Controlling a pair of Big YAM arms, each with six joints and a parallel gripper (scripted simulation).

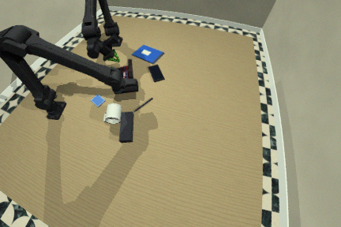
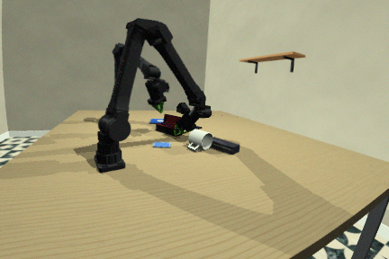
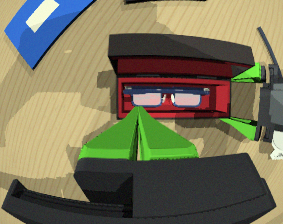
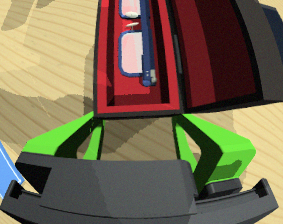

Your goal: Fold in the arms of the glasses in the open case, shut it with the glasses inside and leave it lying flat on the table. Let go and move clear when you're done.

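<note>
My left gripper is now 8 cm above the glasses case, 7 cm short of it and 2 cm to the left of it.
</note>
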